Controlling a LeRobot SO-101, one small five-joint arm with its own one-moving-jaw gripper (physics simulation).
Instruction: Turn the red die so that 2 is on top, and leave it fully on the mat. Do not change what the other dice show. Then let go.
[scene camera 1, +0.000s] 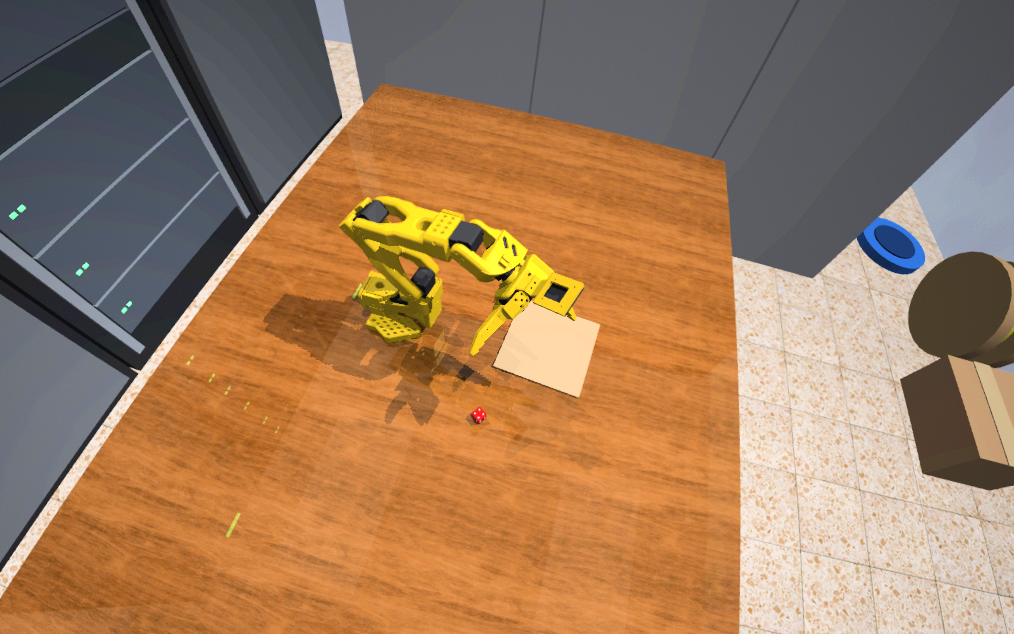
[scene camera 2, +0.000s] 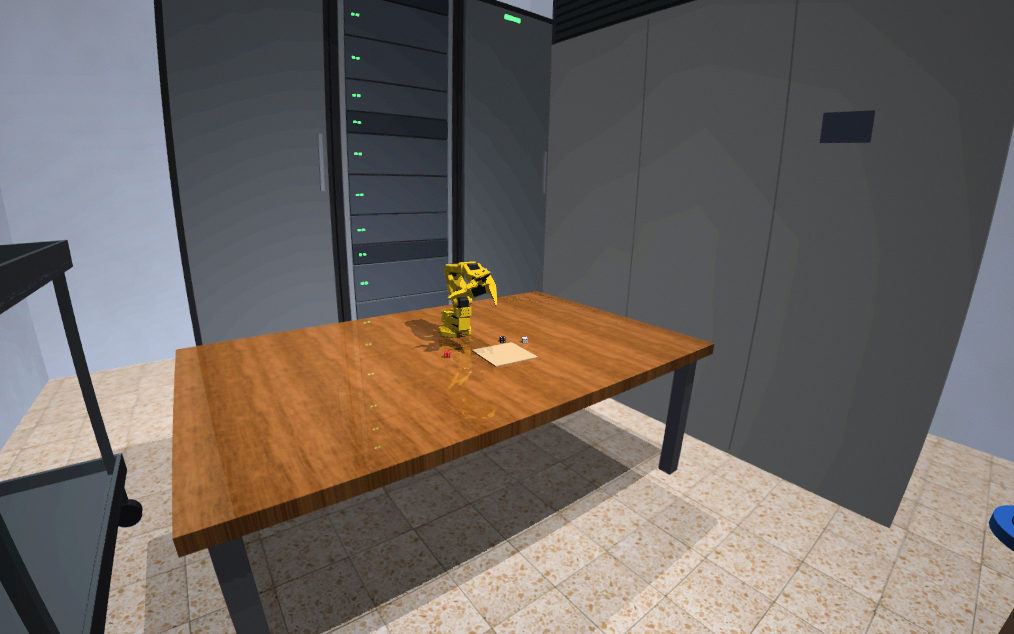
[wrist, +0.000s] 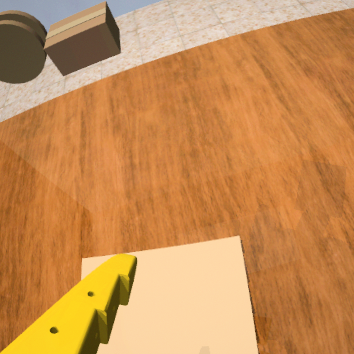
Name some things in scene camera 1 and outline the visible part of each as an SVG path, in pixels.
A square mat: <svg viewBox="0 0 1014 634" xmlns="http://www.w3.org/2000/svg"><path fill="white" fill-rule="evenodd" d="M531 301L525 310L513 319L493 367L579 398L600 324L577 316L576 320L572 321L567 315L563 317L543 307L534 305Z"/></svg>
